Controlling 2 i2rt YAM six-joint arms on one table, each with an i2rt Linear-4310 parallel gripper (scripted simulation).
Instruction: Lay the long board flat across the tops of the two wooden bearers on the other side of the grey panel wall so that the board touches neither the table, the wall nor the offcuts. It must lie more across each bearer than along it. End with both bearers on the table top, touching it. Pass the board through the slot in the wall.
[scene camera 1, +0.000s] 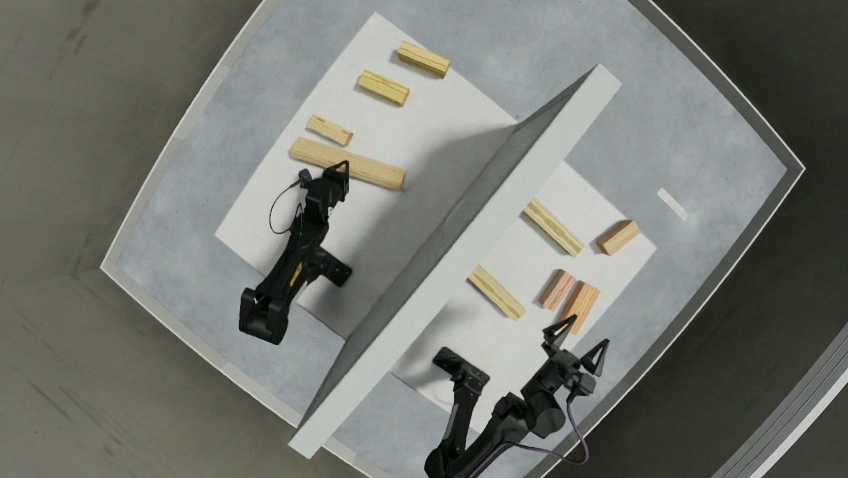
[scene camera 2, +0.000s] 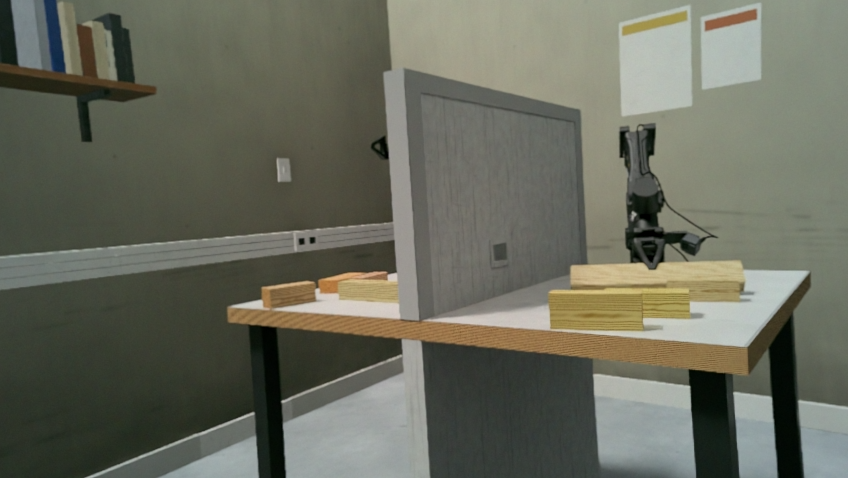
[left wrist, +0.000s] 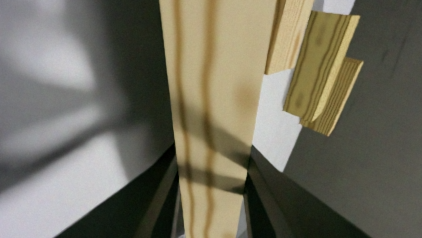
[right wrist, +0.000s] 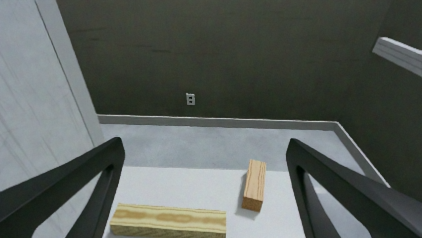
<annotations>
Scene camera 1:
my right gripper: 592, 327
long board: 362, 167
offcut: 623, 233
</annotations>
